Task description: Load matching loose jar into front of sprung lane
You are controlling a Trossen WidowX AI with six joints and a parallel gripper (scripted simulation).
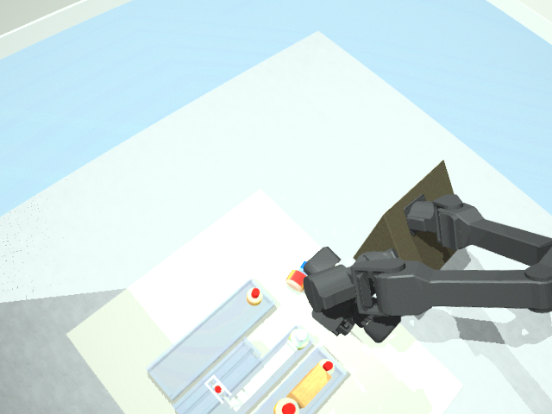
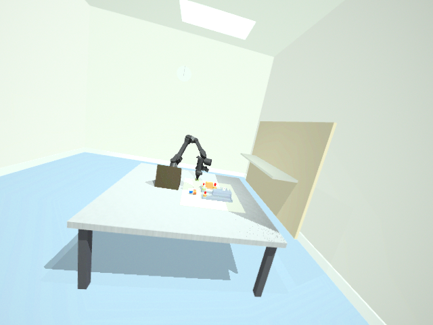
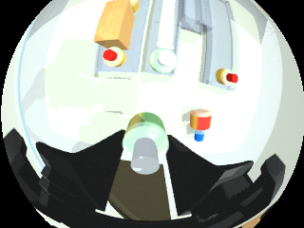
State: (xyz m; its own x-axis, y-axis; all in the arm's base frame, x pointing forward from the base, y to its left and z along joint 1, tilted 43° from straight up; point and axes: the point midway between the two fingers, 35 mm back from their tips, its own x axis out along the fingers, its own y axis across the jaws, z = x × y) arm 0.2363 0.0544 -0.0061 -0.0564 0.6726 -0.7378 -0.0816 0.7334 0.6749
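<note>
My gripper tip is now 13 cm short of the tan block, 7 cm to the right of it and 7 cm above it.
</note>
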